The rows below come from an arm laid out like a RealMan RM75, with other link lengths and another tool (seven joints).
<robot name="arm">
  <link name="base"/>
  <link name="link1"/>
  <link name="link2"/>
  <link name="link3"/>
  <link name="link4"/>
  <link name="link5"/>
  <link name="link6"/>
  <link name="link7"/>
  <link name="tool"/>
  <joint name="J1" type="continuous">
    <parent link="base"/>
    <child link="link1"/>
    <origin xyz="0 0 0.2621" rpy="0 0 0"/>
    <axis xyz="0 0 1"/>
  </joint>
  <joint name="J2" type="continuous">
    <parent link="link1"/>
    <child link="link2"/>
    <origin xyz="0 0 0" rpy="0 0 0"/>
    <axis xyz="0 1 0"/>
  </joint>
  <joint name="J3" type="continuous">
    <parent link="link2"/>
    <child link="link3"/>
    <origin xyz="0 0 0.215" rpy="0 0 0"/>
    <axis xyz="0 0 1"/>
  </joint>
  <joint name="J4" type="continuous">
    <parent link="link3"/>
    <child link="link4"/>
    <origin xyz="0 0 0" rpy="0 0 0"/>
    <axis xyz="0 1 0"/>
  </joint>
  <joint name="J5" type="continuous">
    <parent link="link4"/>
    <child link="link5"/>
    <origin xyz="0 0 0.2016" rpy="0 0 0"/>
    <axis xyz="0 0 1"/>
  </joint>
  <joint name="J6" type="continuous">
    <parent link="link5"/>
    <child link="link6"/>
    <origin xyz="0 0 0" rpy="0 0 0"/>
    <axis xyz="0 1 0"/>
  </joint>
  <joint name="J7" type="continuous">
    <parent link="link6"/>
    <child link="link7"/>
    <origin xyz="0 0 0.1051" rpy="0 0 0"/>
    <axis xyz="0 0 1"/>
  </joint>
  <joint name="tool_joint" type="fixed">
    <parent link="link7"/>
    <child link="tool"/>
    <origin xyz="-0.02 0.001 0.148" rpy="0 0.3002 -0.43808"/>
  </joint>
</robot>
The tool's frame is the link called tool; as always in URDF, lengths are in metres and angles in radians. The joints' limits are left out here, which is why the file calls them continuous.
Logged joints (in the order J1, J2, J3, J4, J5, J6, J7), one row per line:
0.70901, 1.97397, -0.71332, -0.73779, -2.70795, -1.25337, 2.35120
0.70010, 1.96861, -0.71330, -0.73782, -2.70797, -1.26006, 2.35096
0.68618, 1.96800, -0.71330, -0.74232, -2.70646, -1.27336, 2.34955
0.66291, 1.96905, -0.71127, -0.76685, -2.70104, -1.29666, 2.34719
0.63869, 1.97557, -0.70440, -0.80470, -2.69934, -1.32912, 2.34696
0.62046, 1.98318, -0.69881, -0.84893, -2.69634, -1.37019, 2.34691
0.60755, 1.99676, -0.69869, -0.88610, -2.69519, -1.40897, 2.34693
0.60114, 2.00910, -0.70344, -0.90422, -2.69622, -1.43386, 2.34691
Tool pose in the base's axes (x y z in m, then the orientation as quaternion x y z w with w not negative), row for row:
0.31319, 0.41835, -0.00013, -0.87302, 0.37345, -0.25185, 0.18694
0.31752, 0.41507, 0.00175, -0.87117, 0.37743, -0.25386, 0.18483
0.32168, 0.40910, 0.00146, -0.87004, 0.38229, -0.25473, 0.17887
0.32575, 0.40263, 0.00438, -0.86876, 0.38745, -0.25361, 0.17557
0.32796, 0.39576, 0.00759, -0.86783, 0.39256, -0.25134, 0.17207
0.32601, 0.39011, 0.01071, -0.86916, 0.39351, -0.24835, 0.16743
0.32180, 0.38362, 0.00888, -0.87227, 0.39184, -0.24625, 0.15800
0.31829, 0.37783, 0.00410, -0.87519, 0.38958, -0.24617, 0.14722
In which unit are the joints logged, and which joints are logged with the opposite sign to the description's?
The joints are logged in radians. Opposite sign: none.
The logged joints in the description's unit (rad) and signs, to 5 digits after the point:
0.70901, 1.97397, -0.71332, -0.73779, -2.70795, -1.25337, 2.35120
0.70010, 1.96861, -0.71330, -0.73782, -2.70797, -1.26006, 2.35096
0.68618, 1.96800, -0.71330, -0.74232, -2.70646, -1.27336, 2.34955
0.66291, 1.96905, -0.71127, -0.76685, -2.70104, -1.29666, 2.34719
0.63869, 1.97557, -0.70440, -0.80470, -2.69934, -1.32912, 2.34696
0.62046, 1.98318, -0.69881, -0.84893, -2.69634, -1.37019, 2.34691
0.60755, 1.99676, -0.69869, -0.88610, -2.69519, -1.40897, 2.34693
0.60114, 2.00910, -0.70344, -0.90422, -2.69622, -1.43386, 2.34691

